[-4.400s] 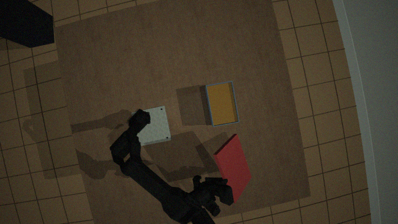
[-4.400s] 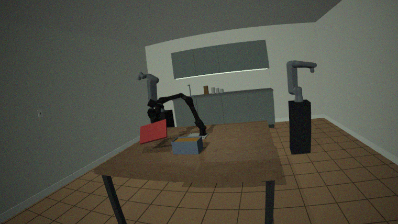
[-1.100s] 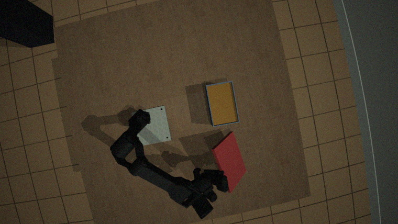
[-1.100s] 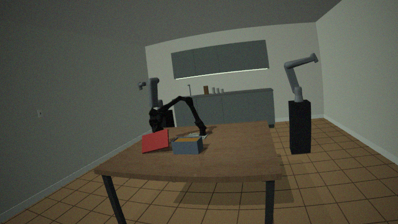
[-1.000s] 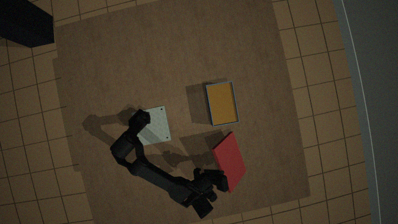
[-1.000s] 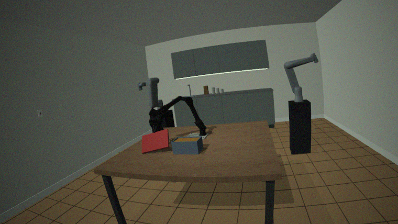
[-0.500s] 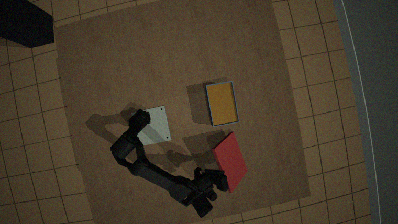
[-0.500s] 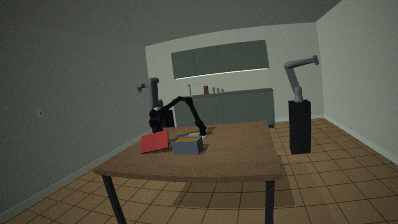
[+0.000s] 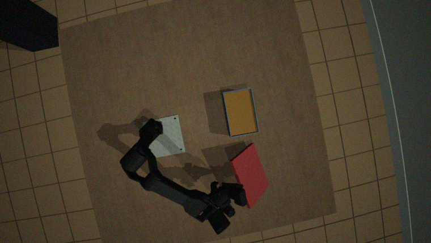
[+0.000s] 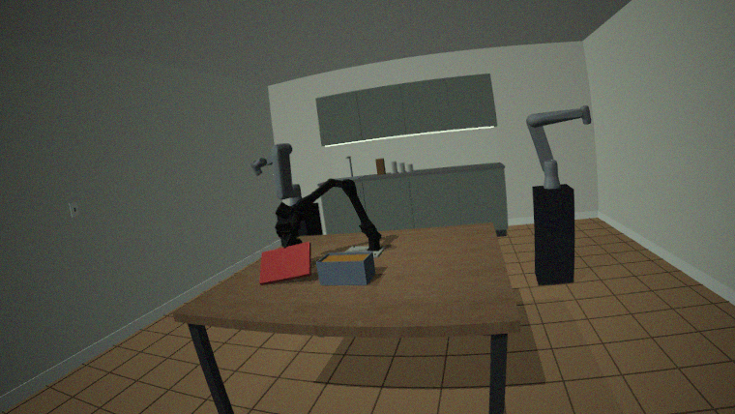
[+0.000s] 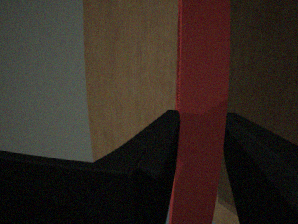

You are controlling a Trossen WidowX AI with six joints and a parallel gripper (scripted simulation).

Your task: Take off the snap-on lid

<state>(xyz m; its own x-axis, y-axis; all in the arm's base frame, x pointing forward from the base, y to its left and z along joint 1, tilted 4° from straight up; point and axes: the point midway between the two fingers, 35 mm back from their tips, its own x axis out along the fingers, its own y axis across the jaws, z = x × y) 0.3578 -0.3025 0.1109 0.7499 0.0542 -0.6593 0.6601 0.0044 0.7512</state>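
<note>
My gripper tip is 60 mm short of the red lid, 20 mm to the right of it and 50 mm above it. Also, from my gripper tip: storage box (50 mm ahead, 320 mm to the left, 80 mm below).
</note>
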